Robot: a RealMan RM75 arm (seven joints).
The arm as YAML. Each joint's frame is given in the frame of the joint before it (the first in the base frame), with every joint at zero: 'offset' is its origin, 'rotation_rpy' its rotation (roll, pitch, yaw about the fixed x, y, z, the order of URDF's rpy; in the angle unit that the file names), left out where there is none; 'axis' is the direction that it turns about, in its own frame. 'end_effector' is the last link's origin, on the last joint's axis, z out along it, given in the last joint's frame.
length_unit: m
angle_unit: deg
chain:
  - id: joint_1
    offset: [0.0, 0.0, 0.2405]
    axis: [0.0, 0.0, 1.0]
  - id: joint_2
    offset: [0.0, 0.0, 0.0]
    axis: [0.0, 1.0, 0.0]
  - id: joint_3
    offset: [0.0, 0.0, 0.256]
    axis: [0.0, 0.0, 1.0]
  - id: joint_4
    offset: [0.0, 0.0, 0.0]
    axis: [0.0, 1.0, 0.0]
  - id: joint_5
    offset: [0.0, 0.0, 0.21]
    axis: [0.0, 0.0, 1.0]
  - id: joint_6
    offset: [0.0, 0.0, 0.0]
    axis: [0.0, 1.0, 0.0]
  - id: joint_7
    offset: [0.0, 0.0, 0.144]
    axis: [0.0, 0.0, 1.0]
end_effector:
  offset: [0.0, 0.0, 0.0]
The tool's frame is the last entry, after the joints.
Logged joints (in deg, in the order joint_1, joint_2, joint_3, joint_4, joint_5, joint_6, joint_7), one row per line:
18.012 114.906 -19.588 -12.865 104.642 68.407 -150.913
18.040 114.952 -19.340 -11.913 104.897 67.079 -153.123
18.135 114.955 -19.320 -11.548 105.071 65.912 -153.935
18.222 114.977 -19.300 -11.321 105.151 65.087 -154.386
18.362 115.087 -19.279 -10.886 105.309 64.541 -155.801
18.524 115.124 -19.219 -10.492 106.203 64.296 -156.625
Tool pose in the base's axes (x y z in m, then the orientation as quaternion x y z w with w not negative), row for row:
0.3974 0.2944 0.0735 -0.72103 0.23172 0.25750 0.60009
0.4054 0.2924 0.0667 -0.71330 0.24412 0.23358 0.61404
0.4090 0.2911 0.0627 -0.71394 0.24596 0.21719 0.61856
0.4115 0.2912 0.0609 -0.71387 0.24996 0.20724 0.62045
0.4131 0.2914 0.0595 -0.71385 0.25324 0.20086 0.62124
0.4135 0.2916 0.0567 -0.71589 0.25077 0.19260 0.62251
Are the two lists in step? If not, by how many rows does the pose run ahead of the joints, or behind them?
The pose runs 1 row behind the joints: the pose in row i belongs to the joints in row i - 1.
